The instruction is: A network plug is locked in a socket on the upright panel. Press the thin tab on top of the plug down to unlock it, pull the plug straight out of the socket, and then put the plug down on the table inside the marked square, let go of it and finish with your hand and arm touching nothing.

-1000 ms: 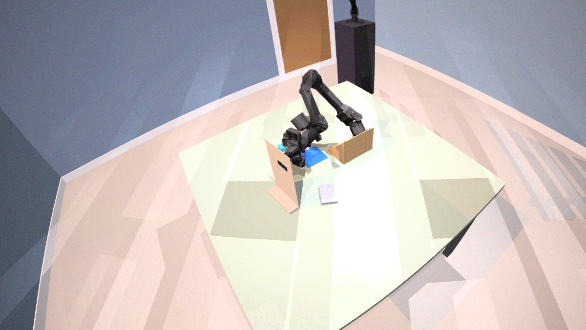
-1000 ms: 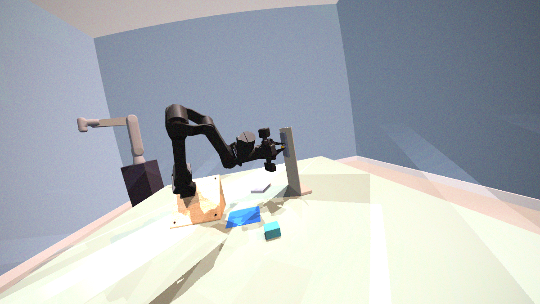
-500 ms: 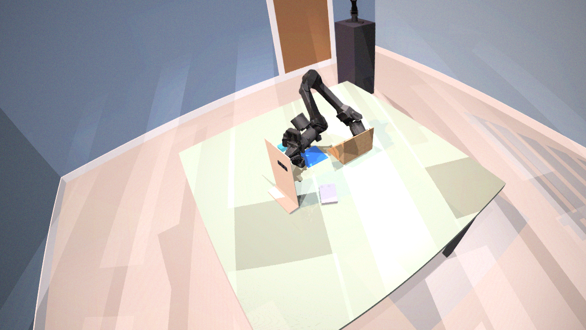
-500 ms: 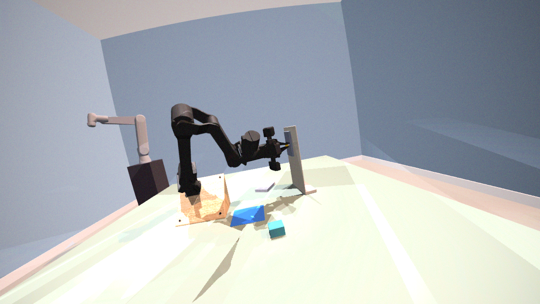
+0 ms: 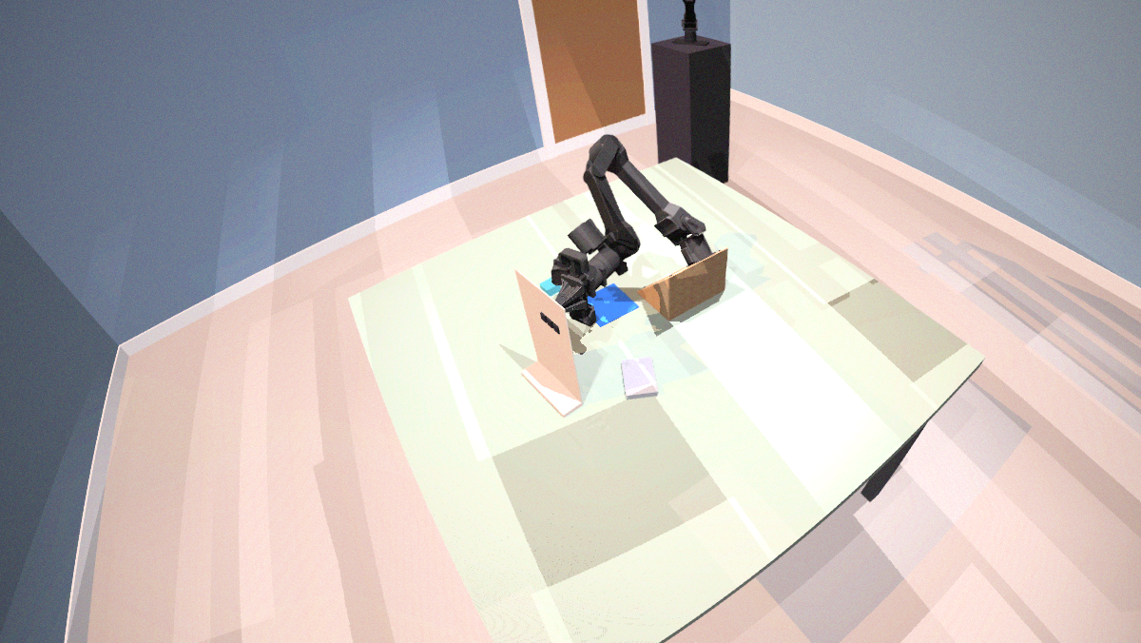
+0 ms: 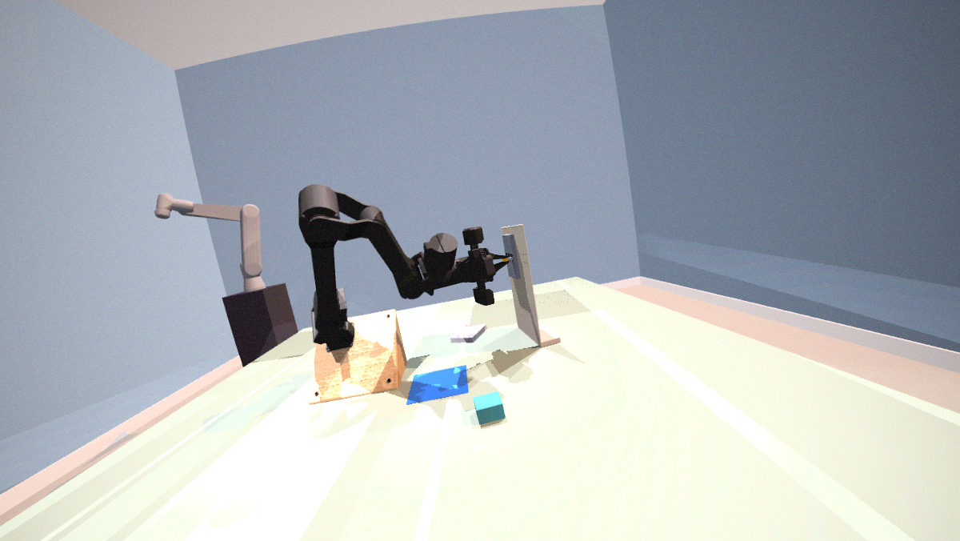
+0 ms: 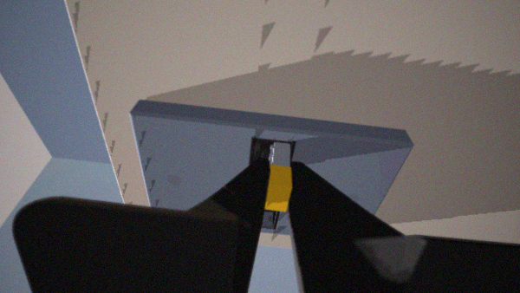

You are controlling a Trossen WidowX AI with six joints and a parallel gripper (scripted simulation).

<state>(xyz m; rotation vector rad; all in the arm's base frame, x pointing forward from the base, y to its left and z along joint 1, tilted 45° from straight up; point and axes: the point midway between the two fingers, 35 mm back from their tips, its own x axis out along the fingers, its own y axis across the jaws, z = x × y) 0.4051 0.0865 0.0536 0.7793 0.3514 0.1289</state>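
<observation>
Now: the blue marked square 210 mm below my gripper tip, 210 mm behind it and 150 mm to the right of it. Round my gripper tip: network plug right at my gripper tip; then upright panel 80 mm below, 30 mm ahead, 20 mm to the left; then teal block 300 mm to the right, 200 mm below, 120 mm behind.
</observation>
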